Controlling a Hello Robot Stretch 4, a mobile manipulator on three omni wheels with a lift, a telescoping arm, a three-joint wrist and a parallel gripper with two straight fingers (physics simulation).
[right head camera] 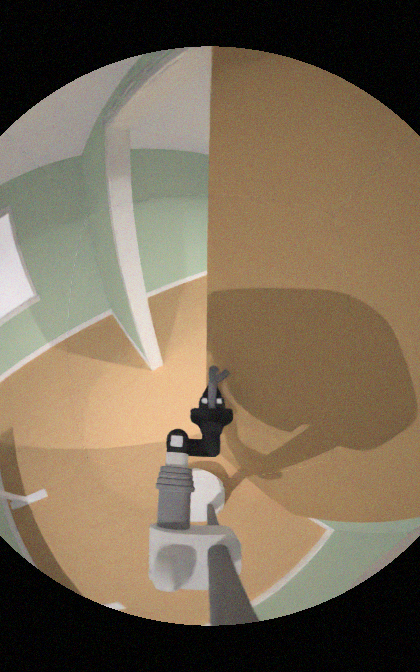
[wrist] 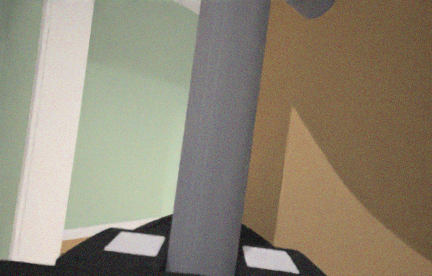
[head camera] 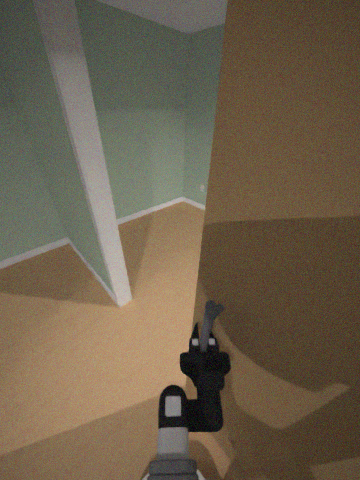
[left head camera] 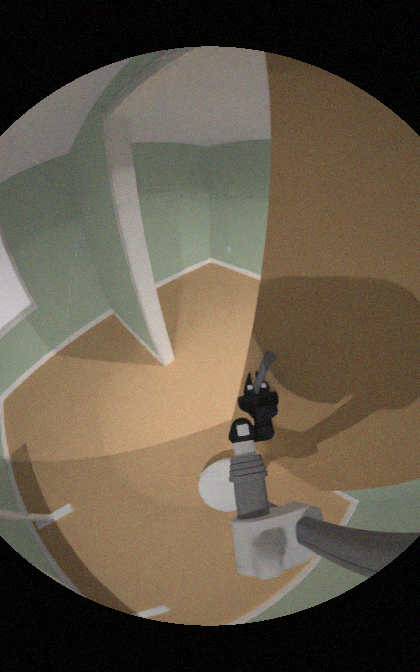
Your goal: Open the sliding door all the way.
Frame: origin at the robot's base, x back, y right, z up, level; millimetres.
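Seen in the pictures: gripper, fingertip midpoint: [head camera: 200,323].
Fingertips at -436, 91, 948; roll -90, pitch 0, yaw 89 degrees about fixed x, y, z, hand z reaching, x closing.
Note:
A point is followed by its place in that frame, as x, y, z.
The sliding door [head camera: 290,150] {-373, 161, 1487} [left head camera: 345,200] [right head camera: 300,200] [wrist: 360,100] {-386, 150, 1033} is a tall brown panel on the right. Its grey bar handle [head camera: 207,325] {-355, 87, 1080} [left head camera: 263,369] [right head camera: 213,382] [wrist: 220,125] {-354, 90, 1012} stands near its left edge. My gripper [head camera: 203,342] [left head camera: 257,387] [right head camera: 212,401] [wrist: 204,233] {-436, 91, 948} is shut on the handle, with a finger on each side of the bar. A wide gap shows between the door's left edge and the white doorway post [head camera: 92,165] {-1220, -470, 1260} [left head camera: 131,225] [right head camera: 122,225] [wrist: 60,125] {-1235, -454, 983}. The door's far right edge is hidden from view.
Green walls [head camera: 135,150] {-3067, -567, 1037} [left head camera: 172,215] with white baseboards show through the gap, above the tan floor [head camera: 160,280] {-1523, -147, -27} [left head camera: 200,340]. A green wall [left head camera: 390,505] [right head camera: 370,550] is at the lower right. The door carries a large dark shadow.

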